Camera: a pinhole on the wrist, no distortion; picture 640 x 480 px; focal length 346.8 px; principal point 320.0 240.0 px. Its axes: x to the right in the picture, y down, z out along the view. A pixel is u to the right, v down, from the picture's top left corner.
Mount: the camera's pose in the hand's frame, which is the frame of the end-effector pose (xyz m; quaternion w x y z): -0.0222 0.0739 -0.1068 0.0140 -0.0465 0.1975 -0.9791
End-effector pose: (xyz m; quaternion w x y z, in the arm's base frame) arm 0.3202 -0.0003 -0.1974 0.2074 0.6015 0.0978 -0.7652
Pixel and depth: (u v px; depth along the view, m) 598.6 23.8 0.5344
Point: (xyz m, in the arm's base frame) -0.0196 -0.2786 0.3448
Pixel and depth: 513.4 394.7 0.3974
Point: 0.0657 0.1834 0.0258
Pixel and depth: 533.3 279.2 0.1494
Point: 0.3097 0.0100 -0.0944
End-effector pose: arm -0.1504 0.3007 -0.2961 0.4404 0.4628 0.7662 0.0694
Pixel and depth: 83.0 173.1 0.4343
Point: 0.0110 0.4513 -0.6695
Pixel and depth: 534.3 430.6 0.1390
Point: -0.1694 0.1987 -0.2658
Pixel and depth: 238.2 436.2 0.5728
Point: -0.2584 0.1003 -0.7957
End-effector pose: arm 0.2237 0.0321 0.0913 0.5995 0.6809 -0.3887 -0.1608
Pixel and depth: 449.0 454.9 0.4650
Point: 0.1036 -0.0239 -0.3527
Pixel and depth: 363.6 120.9 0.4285
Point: -0.0520 -0.1819 0.0420
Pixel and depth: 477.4 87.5 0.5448
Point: -0.2892 -0.1598 -0.0098
